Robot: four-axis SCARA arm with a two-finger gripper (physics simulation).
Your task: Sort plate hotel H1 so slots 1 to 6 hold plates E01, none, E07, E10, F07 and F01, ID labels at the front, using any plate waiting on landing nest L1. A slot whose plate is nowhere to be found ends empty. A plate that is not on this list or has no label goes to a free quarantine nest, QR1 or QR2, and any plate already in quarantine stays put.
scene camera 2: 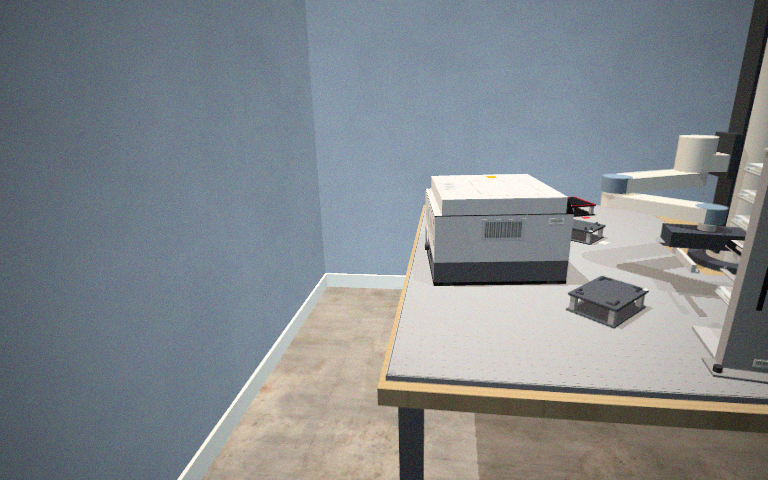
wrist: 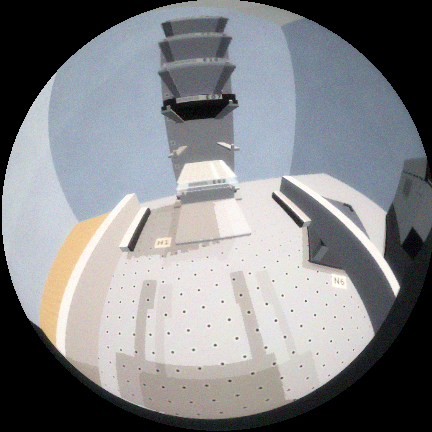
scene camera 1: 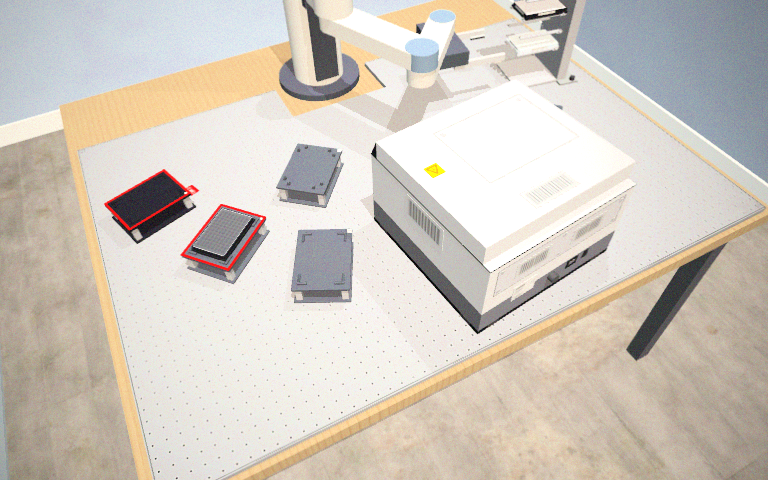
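Where they show: gripper, fingertip midpoint: (wrist: 210,191) (scene camera 1: 493,44); arm's base at its link origin: (scene camera 2: 732,261) (scene camera 1: 319,77).
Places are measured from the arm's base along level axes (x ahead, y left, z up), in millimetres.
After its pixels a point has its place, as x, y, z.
Plate hotel H1 (scene camera 1: 565,39) {380, 613, 149} (scene camera 2: 747,333) {364, 646, 97} (wrist: 201,135) {319, 623, 181} stands ahead of my gripper (scene camera 1: 488,54) {286, 435, 136} (wrist: 210,191) {286, 435, 136}. The gripper is open and empty, fingers low on either side of the hotel's base in the wrist view. A white plate (wrist: 207,171) {306, 533, 125} is in the lowest slot, its label blurred. The slot above has bare brackets. Above that is a black plate (wrist: 200,108) {302, 524, 218} labelled E07. Three grey plates sit higher; the nearest (wrist: 199,76) {306, 533, 271} seems to read E10, the other labels are unreadable. A red-bordered nest (scene camera 1: 190,255) {572, -538, 62} bears a gridded plate (scene camera 1: 223,233) {559, -457, 77}. L1's label does not show.
A black red-bordered nest (scene camera 1: 148,199) {357, -584, 63} and two grey nests (scene camera 1: 309,166) {433, -203, 63} (scene camera 1: 322,260) {721, -291, 63} bear no visible plate. Nest N6 (scene camera 2: 607,300) {544, 452, 62} stands beyond the right finger in the wrist view. A large white instrument (scene camera 1: 498,186) {871, 23, 267} (scene camera 2: 498,232) {784, 276, 171} stands on the table.
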